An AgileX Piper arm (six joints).
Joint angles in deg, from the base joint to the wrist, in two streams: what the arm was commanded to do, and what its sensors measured. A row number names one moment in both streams.
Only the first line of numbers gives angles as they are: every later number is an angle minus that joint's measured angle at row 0.
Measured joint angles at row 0:
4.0 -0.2 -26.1 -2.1 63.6 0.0
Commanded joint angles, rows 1 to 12:
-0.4 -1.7 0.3 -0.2 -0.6 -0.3
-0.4 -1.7 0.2 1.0 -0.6 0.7
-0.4 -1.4 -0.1 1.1 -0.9 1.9
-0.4 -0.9 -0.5 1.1 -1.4 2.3
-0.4 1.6 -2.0 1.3 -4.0 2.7
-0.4 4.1 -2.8 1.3 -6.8 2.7
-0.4 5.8 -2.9 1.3 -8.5 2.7
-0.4 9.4 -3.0 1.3 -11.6 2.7
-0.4 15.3 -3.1 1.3 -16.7 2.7
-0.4 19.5 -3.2 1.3 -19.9 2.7
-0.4 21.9 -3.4 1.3 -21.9 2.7
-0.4 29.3 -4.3 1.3 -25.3 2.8
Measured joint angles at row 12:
0.0 25.5 -3.6 1.5 -22.2 2.3
